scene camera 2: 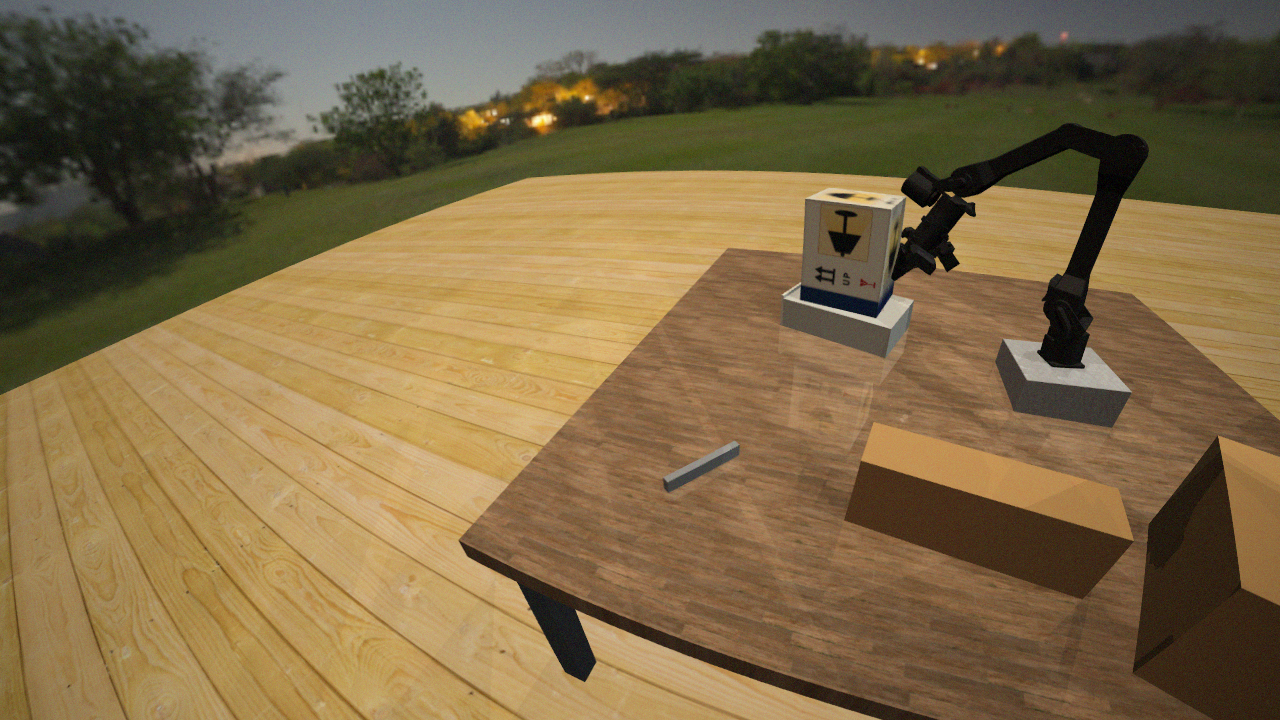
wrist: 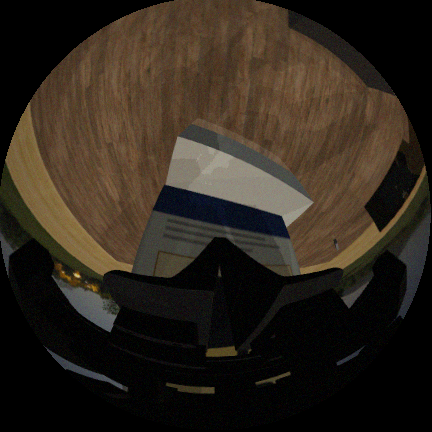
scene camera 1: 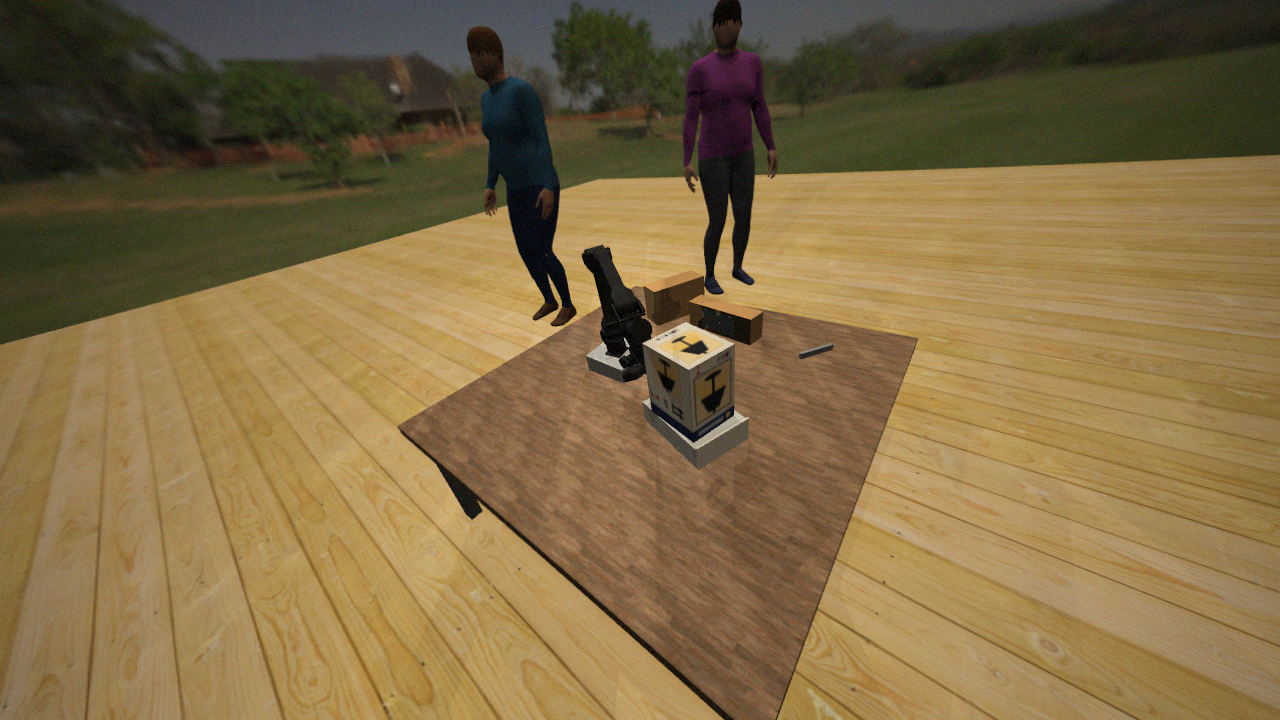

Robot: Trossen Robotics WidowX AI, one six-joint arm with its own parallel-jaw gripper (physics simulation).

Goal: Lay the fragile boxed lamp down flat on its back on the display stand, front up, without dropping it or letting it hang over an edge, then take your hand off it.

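Frame: origin at the arm's base, x ahead, y left, z up, level; millimetres.
Seen in the pictures: gripper, fingertip midpoint: (scene camera 2: 892, 279) (wrist: 218, 242); arm's base, link origin: (scene camera 2: 1060, 359) (scene camera 1: 616, 351).
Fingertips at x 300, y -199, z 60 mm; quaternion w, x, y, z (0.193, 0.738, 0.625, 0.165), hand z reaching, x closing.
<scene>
Offsets run from my fingertips to a thing's top centre. Level surfaces: height alone.
The boxed lamp (scene camera 1: 666, 380) (scene camera 2: 845, 259) (wrist: 220, 211) is a white box with a dark blue band at its foot and lamp pictures on its faces. It stands upright on the low pale display stand (scene camera 1: 723, 444) (scene camera 2: 841, 327) (wrist: 215, 167). In the wrist view a bare strip of stand top shows between the box's foot and the stand's near edge. My gripper (scene camera 2: 897, 271) (wrist: 218, 242) is shut and empty. Its tips are at the arm-side face of the box, low down; whether they touch it is hard to tell. The box hides the tips in scene camera 1.
The arm's grey base (scene camera 1: 608, 363) (scene camera 2: 1065, 395) stands on the brown table {126 mm down} (scene camera 1: 554, 447) (scene camera 2: 626, 528). Two cardboard blocks {276 mm back, 661 mm left, 34 mm up} (scene camera 1: 675, 297) {17 mm back, 569 mm left, 16 mm down} (scene camera 2: 984, 510) are near the base. A small grey bar {341 mm ahead, 498 mm left, 104 mm down} (scene camera 1: 815, 351) (scene camera 2: 701, 466) lies on the table. Two people (scene camera 1: 519, 134) (scene camera 1: 727, 107) stand beyond the table.
</scene>
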